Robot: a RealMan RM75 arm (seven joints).
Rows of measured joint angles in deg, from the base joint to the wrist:
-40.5, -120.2, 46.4, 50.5, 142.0, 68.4, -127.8
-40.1, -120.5, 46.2, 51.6, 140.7, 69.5, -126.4
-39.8, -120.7, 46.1, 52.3, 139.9, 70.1, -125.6
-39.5, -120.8, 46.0, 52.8, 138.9, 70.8, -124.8
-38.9, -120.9, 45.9, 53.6, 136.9, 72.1, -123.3
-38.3, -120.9, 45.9, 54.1, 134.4, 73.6, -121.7
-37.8, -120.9, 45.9, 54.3, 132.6, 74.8, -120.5
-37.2, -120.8, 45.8, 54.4, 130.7, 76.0, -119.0
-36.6, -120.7, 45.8, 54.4, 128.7, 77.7, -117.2
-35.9, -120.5, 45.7, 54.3, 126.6, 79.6, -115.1
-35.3, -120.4, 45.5, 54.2, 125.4, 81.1, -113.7
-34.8, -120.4, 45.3, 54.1, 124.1, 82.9, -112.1
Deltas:
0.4, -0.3, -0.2, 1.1, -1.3, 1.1, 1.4
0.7, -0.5, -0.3, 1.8, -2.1, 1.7, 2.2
1.0, -0.6, -0.4, 2.3, -3.1, 2.4, 3.0
1.6, -0.7, -0.5, 3.1, -5.1, 3.7, 4.5
2.2, -0.7, -0.5, 3.6, -7.6, 5.2, 6.1
2.7, -0.7, -0.5, 3.8, -9.4, 6.4, 7.3
3.3, -0.6, -0.6, 3.9, -11.3, 7.6, 8.8
3.9, -0.5, -0.6, 3.9, -13.3, 9.3, 10.6
4.6, -0.3, -0.7, 3.8, -15.4, 11.2, 12.7
5.2, -0.2, -0.9, 3.7, -16.6, 12.7, 14.1
5.7, -0.2, -1.1, 3.6, -17.9, 14.5, 15.7

